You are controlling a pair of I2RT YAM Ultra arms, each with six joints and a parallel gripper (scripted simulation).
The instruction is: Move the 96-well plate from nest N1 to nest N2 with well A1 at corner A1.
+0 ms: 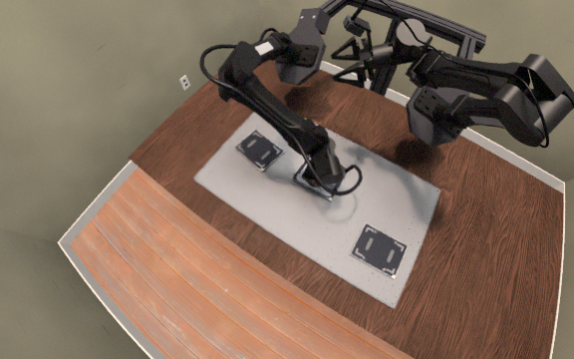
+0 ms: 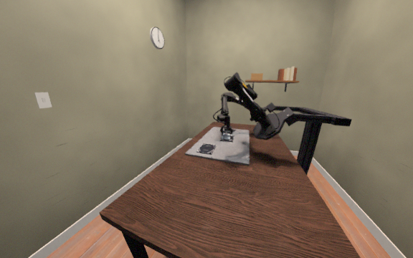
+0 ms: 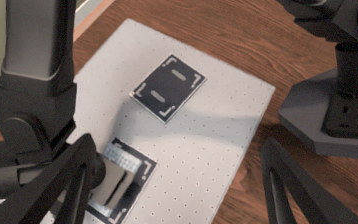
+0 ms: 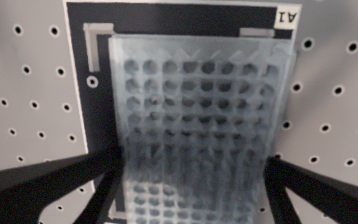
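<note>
My right hand is 1 cm past the black plate nest and 3 cm above it. Also, from my right hand: clear 96-well plate: 1 cm below; white corner label: 4 cm ahead, 8 cm to the left, 2 cm below.
</note>
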